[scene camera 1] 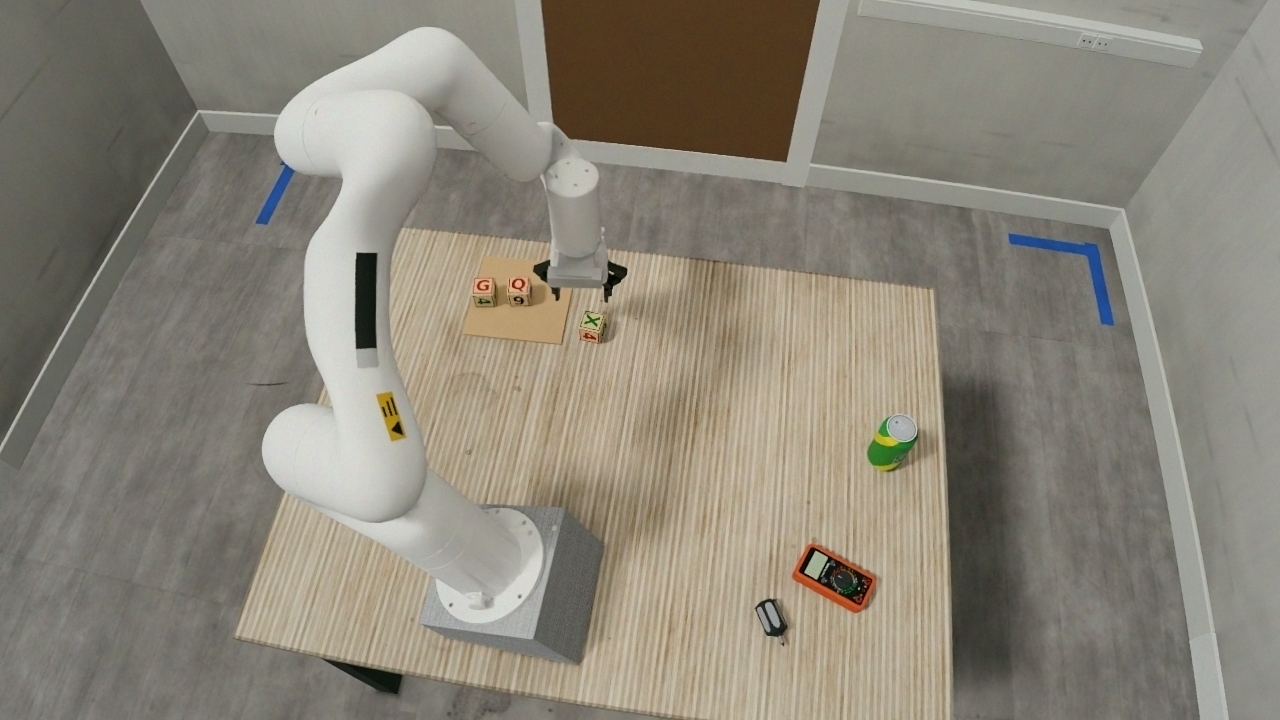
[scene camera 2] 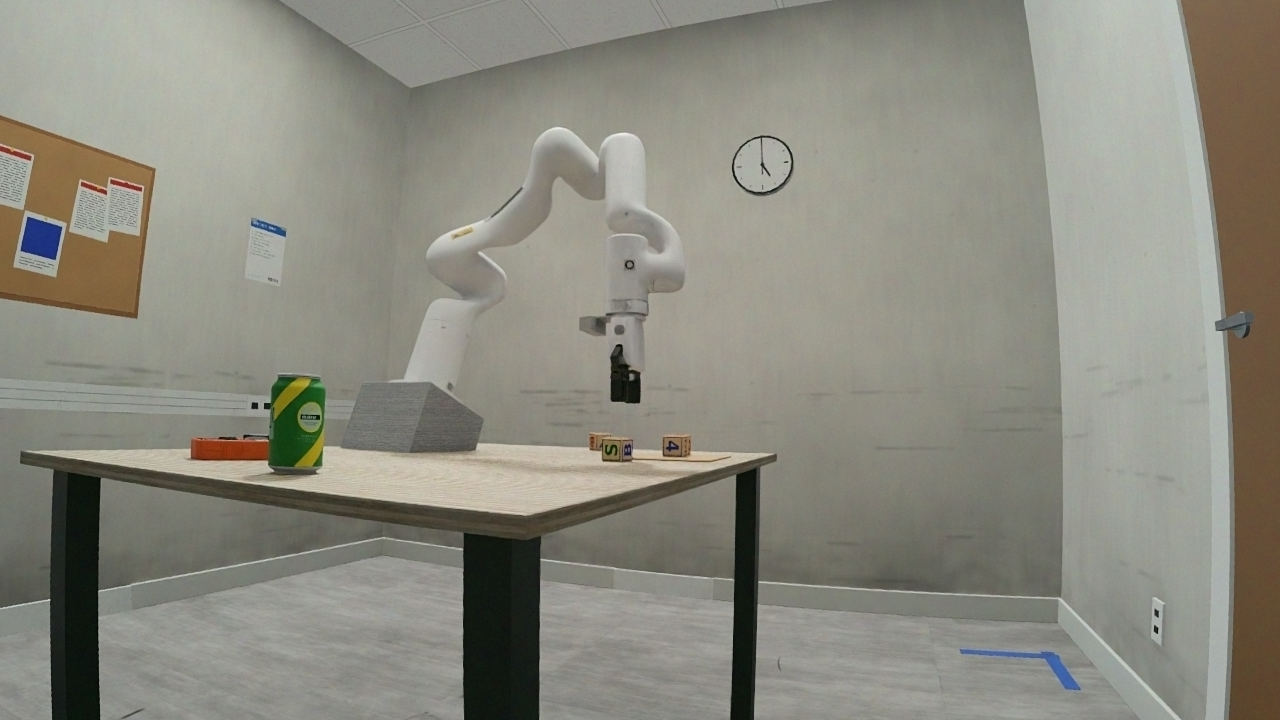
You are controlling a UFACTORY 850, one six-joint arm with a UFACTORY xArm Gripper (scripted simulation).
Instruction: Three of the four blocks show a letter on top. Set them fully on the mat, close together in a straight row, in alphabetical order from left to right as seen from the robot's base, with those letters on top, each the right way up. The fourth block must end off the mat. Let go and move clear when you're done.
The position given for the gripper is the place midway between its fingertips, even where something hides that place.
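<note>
A can is visible at (scene camera 1: 896,436) and (scene camera 2: 296,433). The scene also includes a small black object (scene camera 1: 768,611) and a tan mat (scene camera 1: 543,322), while the gripper appears at (scene camera 2: 625,402) and (scene camera 1: 582,295).
</note>
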